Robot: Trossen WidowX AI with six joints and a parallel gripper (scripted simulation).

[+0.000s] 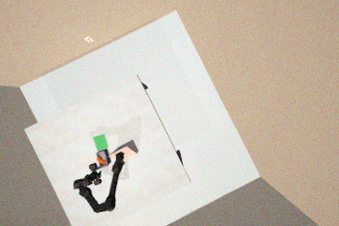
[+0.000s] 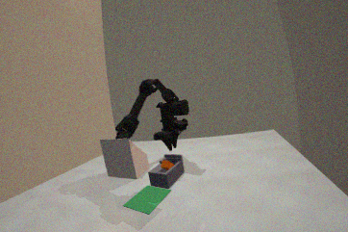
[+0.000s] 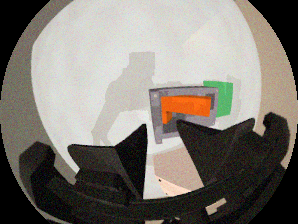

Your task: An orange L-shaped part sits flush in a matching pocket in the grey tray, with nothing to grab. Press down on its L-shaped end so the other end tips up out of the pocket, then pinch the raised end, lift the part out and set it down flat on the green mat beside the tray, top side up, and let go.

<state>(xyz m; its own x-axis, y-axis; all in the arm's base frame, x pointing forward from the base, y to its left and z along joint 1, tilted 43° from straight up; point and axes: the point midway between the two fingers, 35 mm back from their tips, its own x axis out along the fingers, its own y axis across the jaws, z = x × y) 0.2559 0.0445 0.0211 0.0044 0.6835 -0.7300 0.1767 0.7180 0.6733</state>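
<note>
Now: gripper tip 8 cm above the orange L-shaped part, 4 cm to the left of it and 2 cm past it. From my gripper tip the other things lie so: green mat (22 cm to the right, 13 cm below, 5 cm behind).
</note>
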